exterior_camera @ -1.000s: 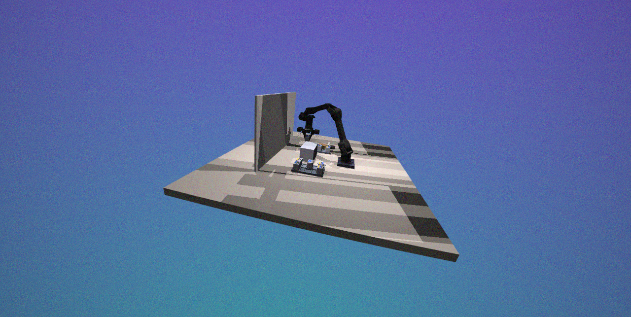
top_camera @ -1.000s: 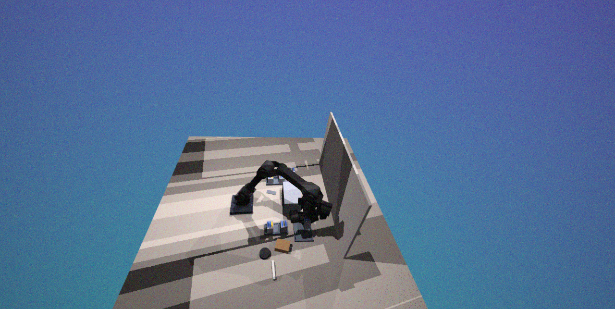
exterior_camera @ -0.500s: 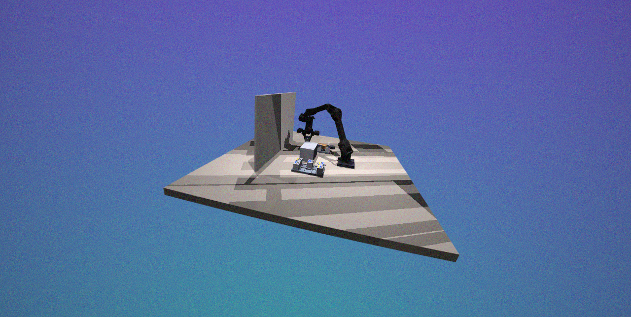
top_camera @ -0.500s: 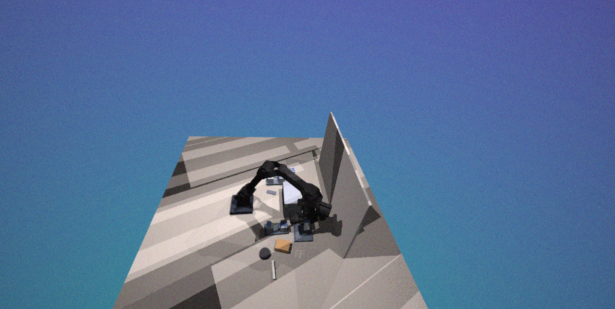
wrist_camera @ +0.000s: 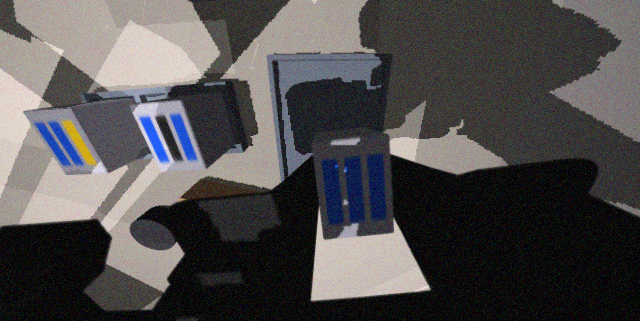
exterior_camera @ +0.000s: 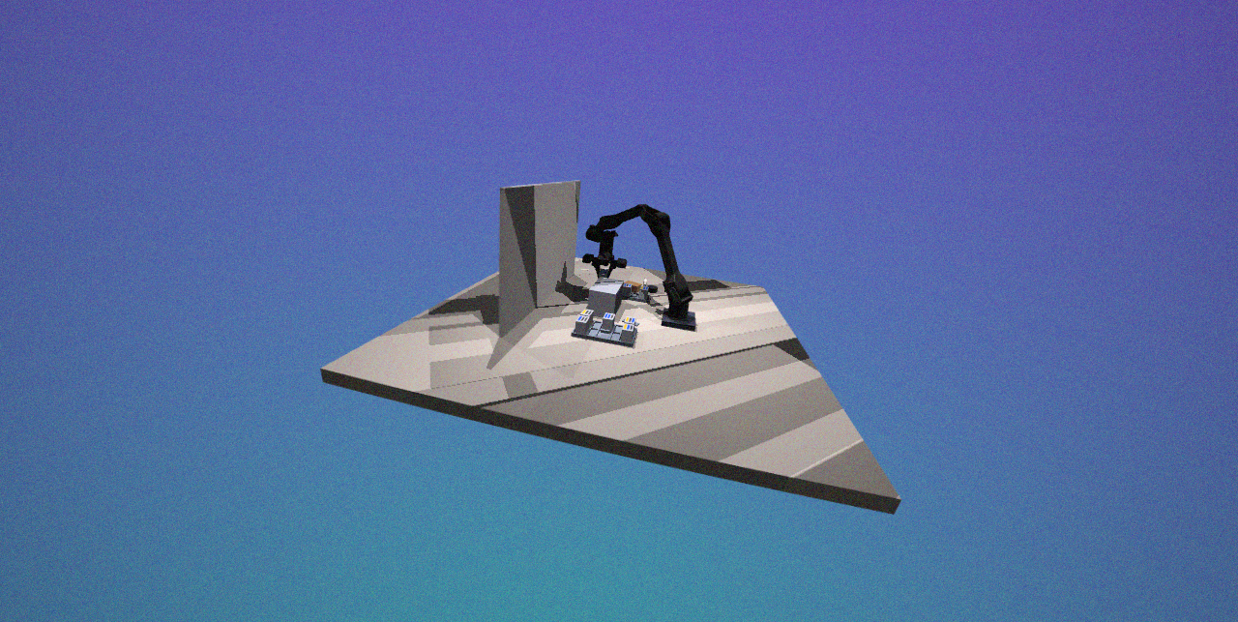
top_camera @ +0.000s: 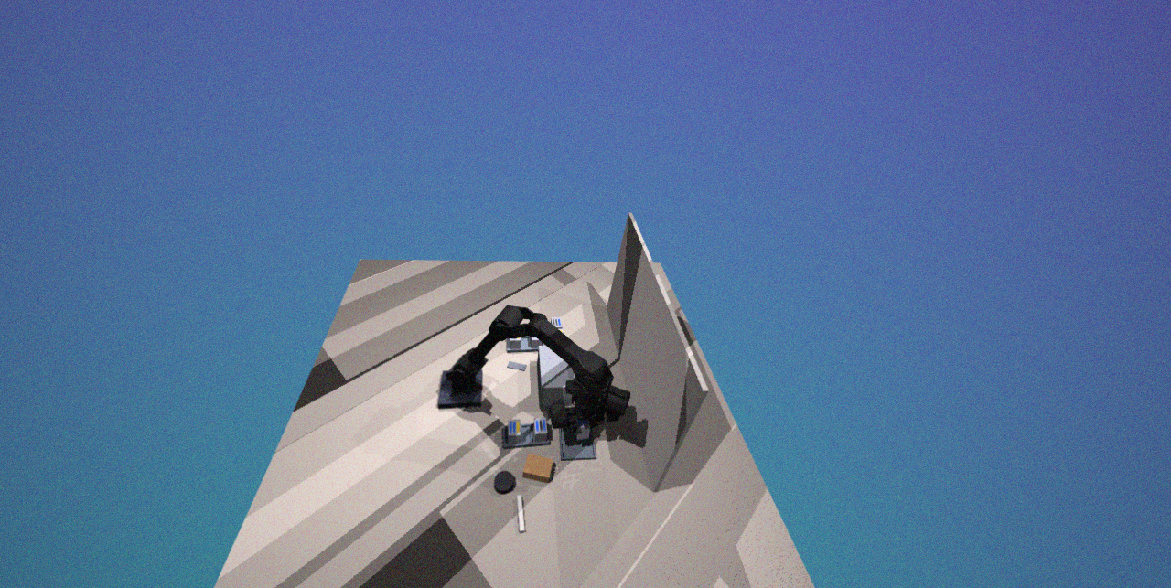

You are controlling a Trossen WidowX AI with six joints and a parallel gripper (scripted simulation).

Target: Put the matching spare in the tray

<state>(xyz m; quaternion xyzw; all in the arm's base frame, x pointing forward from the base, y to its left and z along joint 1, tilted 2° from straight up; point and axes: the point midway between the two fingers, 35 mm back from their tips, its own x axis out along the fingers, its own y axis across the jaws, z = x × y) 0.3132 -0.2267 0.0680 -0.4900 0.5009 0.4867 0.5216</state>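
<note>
Right now the blue-grey tray is 50 mm below my gripper tip and 10 mm behind it. Also, from my gripper tip: black disc: 220 mm behind, 80 mm to the right, 40 mm below; pale grey box: 200 mm to the left, 30 mm behind; brown block: 130 mm behind, 70 mm to the right, 40 mm below.
</note>
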